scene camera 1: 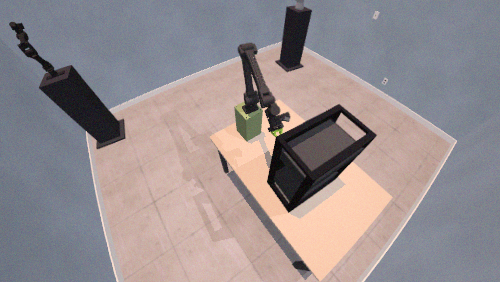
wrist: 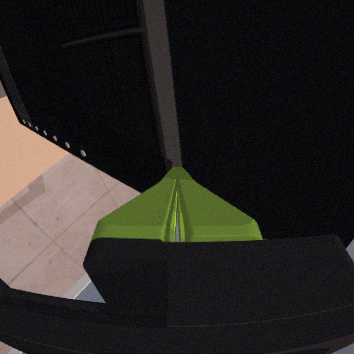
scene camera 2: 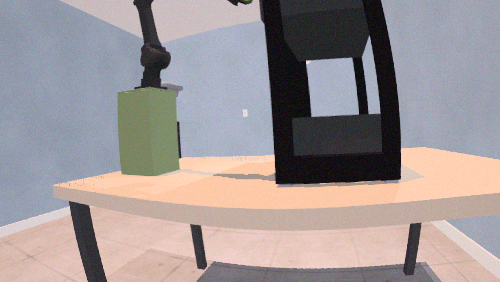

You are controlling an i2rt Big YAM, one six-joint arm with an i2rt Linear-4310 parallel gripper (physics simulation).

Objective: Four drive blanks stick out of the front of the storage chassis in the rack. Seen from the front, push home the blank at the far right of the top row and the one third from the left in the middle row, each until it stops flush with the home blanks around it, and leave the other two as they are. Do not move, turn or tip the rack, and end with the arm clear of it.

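Where they show: gripper, fingertip midpoint: (wrist: 176, 175); arm's base, link origin: (scene camera 1: 250, 108) (scene camera 2: 150, 91).
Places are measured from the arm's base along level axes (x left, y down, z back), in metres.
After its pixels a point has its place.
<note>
My gripper (scene camera 1: 277, 133) @(x -0.061, y -0.201, z -0.511 m) (wrist: 176, 175) @(x -0.061, y -0.201, z -0.511 m) is shut, its green fingers together with nothing between them. In scene camera 2 part of it (scene camera 2: 243, 1) @(x 0.012, y -0.254, z -0.418 m) shows at the top edge, left of the rack. The black rack (scene camera 1: 273, 162) @(x -0.119, y -0.060, z -0.554 m) (scene camera 2: 286, 125) @(x -0.119, y 0.179, z -0.561 m) stands upright on the table. The storage chassis (scene camera 2: 325, 32) @(x 0.066, y -0.106, z -0.662 m) sits high in it. In the wrist view the fingertips overlap the lower end of a long grey-brown strip (wrist: 162, 75) @(x -0.003, y -0.194, z -0.512 m) on the dark front; contact cannot be told. Faint panel lines show left of the strip. The front is too dark to tell which blanks stick out.
The arm stands on a green block (scene camera 1: 248, 124) @(x -0.062, y 0.082, z -0.087 m) (scene camera 2: 147, 132) @(x -0.088, y 0.166, z -0.076 m) on the wooden table (scene camera 1: 345, 225) @(x 0.224, y 0.317, z -1.106 m) (scene camera 2: 210, 195) @(x -0.221, y 0.317, z -0.419 m). Another dark box (scene camera 2: 337, 136) @(x -0.075, y 0.209, z -0.671 m) is low in the rack. Two black pedestals (scene camera 1: 82, 102) (scene camera 1: 295, 37) stand on the floor away from the table.
</note>
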